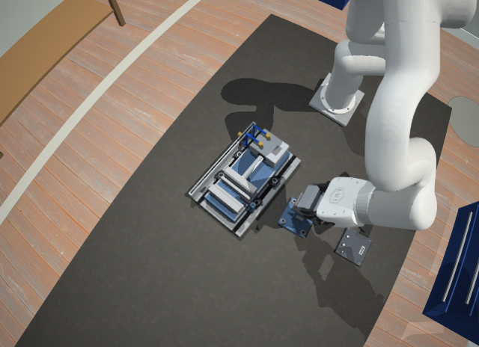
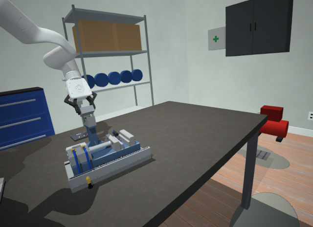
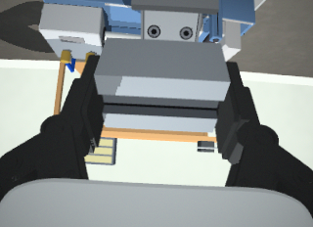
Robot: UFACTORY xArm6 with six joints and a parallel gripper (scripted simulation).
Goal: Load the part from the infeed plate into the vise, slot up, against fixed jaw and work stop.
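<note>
Right now my hand is right at the part. The rest, counted from my hand: white cylinder rod: 5 cm behind, 18 cm to the right, 12 cm below; then moving jaw: 19 cm to the right, 12 cm below; then work stop: 4 cm ahead, 16 cm to the right, 10 cm below.
</note>
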